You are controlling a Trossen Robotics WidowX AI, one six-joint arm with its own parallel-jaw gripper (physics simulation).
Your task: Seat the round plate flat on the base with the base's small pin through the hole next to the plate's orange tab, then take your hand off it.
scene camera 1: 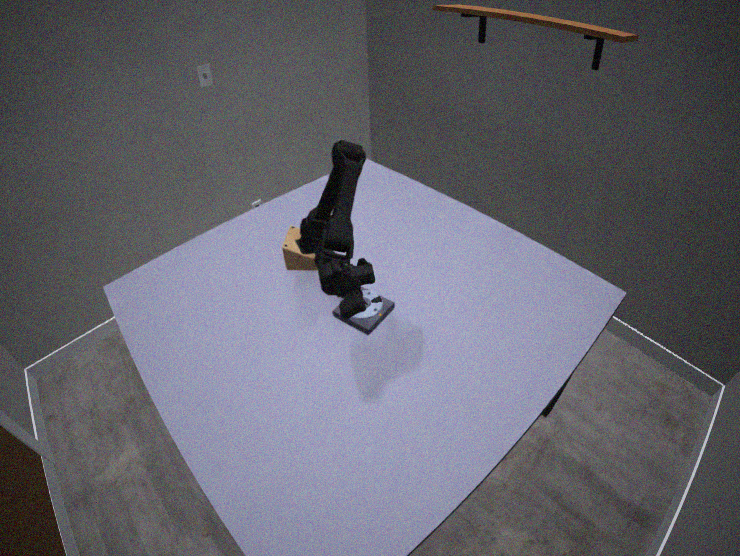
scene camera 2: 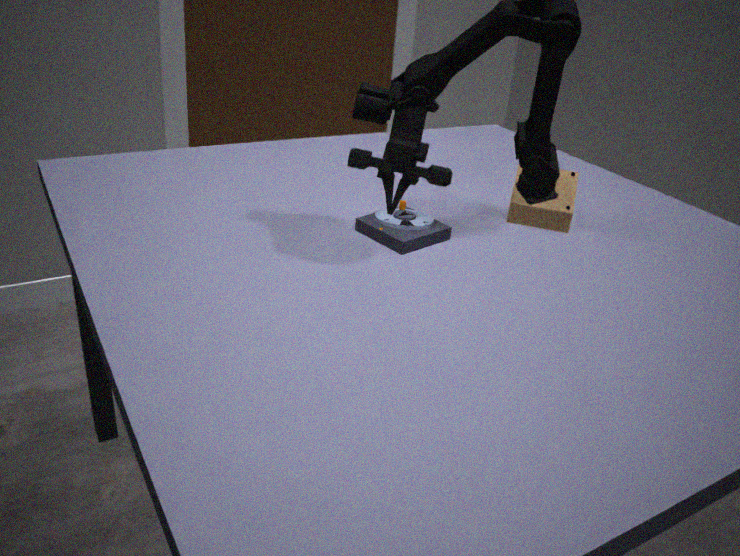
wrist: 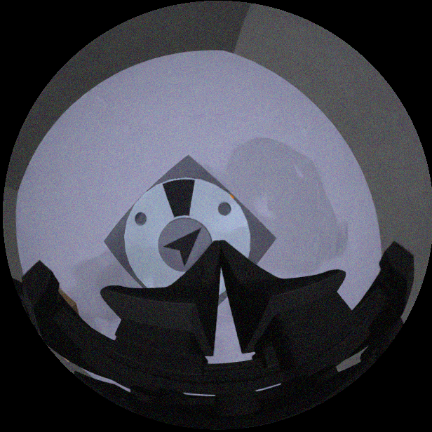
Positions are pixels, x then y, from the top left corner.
gripper: scene camera 1; scene camera 2 389, 214; wrist
same spot on gripper: (wrist: 301, 323) = (scene camera 1: 358, 292)
